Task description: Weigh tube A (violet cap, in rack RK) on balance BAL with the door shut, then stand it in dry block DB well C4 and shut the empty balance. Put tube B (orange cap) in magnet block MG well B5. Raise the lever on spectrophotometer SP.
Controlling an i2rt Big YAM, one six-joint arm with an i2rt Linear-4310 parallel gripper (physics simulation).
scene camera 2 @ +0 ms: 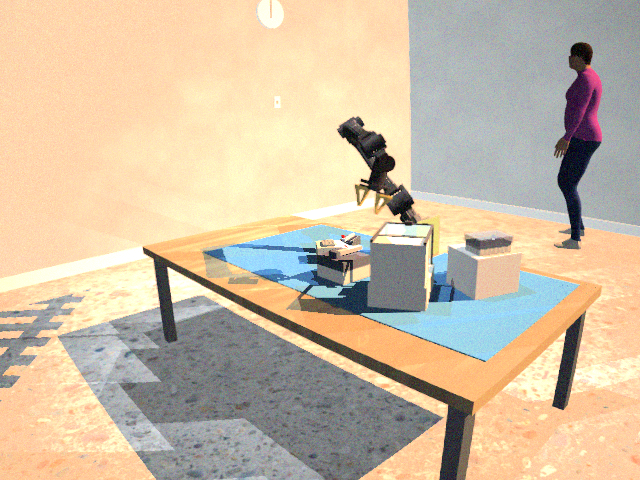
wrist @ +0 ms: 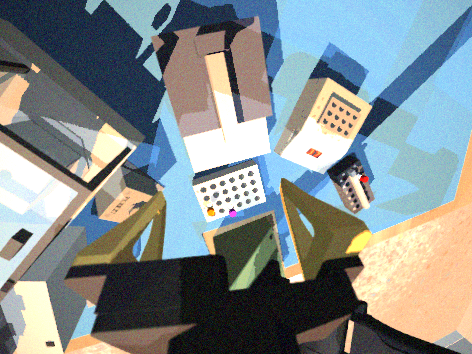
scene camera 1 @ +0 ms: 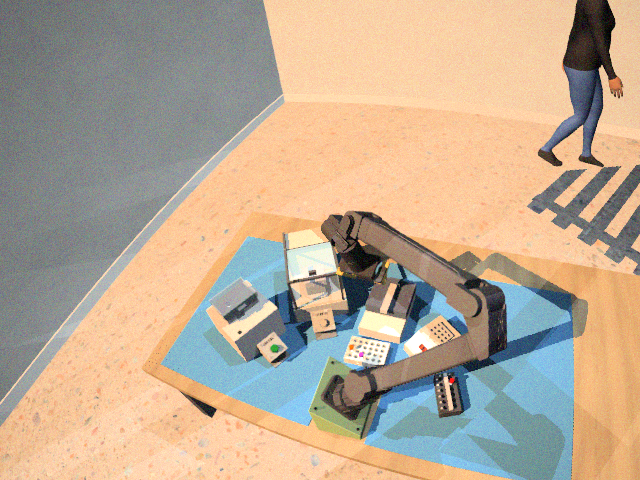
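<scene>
My gripper [scene camera 1: 361, 275] [scene camera 2: 369, 209] [wrist: 222, 190] is open and empty, high above the table. The violet-capped tube A [scene camera 1: 361, 354] [wrist: 233, 213] and orange-capped tube B [scene camera 1: 351, 347] [wrist: 211, 212] stand in the white rack [scene camera 1: 385, 360] [wrist: 228, 178]. The glass-topped balance [scene camera 1: 294, 313] [scene camera 2: 398, 279] stands behind the rack; its door state is unclear. The dry block [scene camera 1: 413, 345] [wrist: 300, 140] has a red display. The dark magnet block [scene camera 1: 442, 408] [wrist: 338, 176] holds a red-capped tube [scene camera 1: 451, 380] [wrist: 364, 179]. The box with a cream bar on its brown top, apparently the spectrophotometer [scene camera 1: 382, 325] [wrist: 227, 145], is behind the rack.
A box with a grey lid [scene camera 1: 253, 325] [scene camera 2: 483, 271] and a panel with a green button [scene camera 1: 275, 348] stand at the far left in scene view 1. The balance's separate panel [scene camera 1: 323, 330] [wrist: 122, 204] stands before it. The arm's green base [scene camera 1: 336, 421] [wrist: 240, 250] is near the table's front edge.
</scene>
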